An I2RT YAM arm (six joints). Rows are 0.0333 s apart.
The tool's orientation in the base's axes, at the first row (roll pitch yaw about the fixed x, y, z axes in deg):
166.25 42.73 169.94
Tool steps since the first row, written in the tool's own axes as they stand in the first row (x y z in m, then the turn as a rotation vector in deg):
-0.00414 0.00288 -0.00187 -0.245 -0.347 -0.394
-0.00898 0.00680 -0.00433 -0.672 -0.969 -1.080
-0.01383 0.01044 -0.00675 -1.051 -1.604 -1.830
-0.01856 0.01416 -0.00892 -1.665 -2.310 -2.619
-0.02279 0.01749 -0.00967 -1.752 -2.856 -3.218
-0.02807 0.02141 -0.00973 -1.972 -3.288 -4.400
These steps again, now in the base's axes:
0.00173 0.00208 0.00465 -0.099 -0.420 0.387
0.00358 0.00503 0.01037 -0.270 -1.169 1.057
0.00546 0.00770 0.01602 -0.521 -1.932 1.739
0.00742 0.01050 0.02143 -0.629 -2.799 2.595
0.01000 0.01315 0.02542 -0.986 -3.419 2.986
0.01382 0.01632 0.02973 -1.648 -4.013 3.903

